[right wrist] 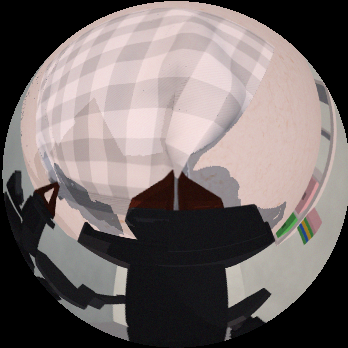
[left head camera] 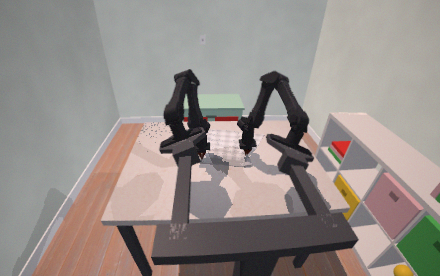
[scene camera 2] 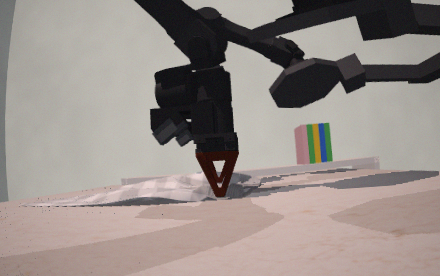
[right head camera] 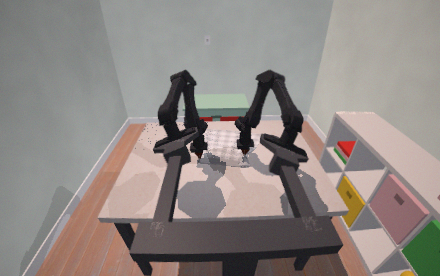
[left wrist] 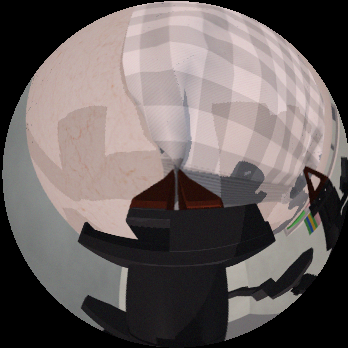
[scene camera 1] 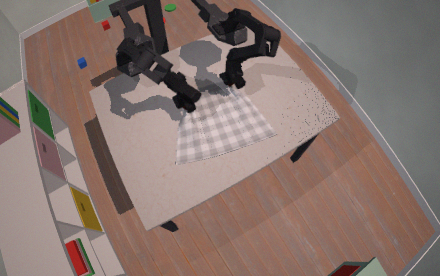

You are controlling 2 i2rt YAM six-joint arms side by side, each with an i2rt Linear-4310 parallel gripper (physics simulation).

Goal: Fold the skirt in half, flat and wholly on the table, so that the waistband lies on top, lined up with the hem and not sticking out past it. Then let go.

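The grey and white checked skirt [left head camera: 225, 142] [right head camera: 224, 142] [scene camera 1: 220, 127] [scene camera 2: 165, 187] [left wrist: 160, 75] [right wrist: 135, 85] lies spread on the table, unfolded, its hem on the side away from the arms' mounts. Its ribbed waistband [left wrist: 235, 189] runs between the grippers, low at the table and partly in shadow. My left gripper [left head camera: 201, 156] [right head camera: 200, 157] [scene camera 2: 220, 194] [left wrist: 175, 173] is shut on one waistband corner. My right gripper [left head camera: 247, 154] [right head camera: 245, 154] [right wrist: 175, 174] is shut on the other. Creases run from both fingertips. In scene camera 1 the arms hide the fingertips.
The table [scene camera 1: 150, 175] extends around the skirt, with its far edge beyond the hem. A white shelf unit [left head camera: 370, 140] [right head camera: 375, 140] stands at the right. A green cabinet [left head camera: 217, 101] stands behind the table. A blue block [scene camera 1: 82, 63] lies on the floor.
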